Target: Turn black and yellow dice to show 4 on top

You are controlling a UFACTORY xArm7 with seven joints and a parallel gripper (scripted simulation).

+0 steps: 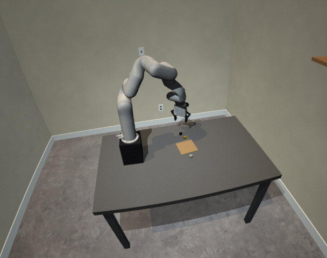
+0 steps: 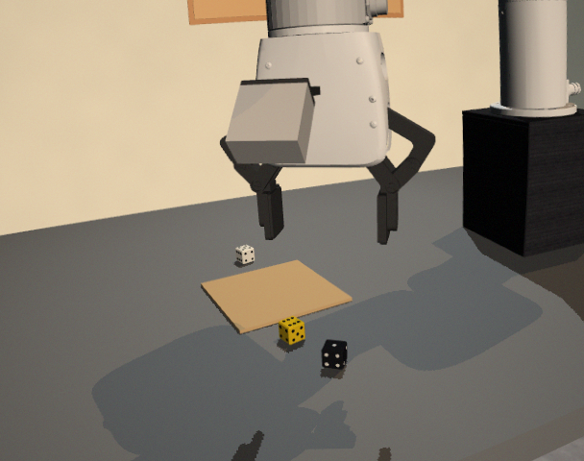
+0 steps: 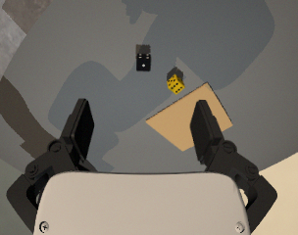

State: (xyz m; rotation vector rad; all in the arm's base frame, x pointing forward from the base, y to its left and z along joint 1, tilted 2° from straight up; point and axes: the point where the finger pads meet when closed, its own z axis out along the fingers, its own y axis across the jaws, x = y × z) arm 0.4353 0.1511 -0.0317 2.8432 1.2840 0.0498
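Right now the black die is 13 cm below my hand, 1 cm to the right of it and 1 cm behind it. From my hand the other things lie so: tan mat (18 cm to the right, 14 cm below, 2 cm behind); then yellow die (13 cm below, 7 cm to the right, 1 cm ahead); then white die (30 cm to the right, 13 cm below, 3 cm behind).
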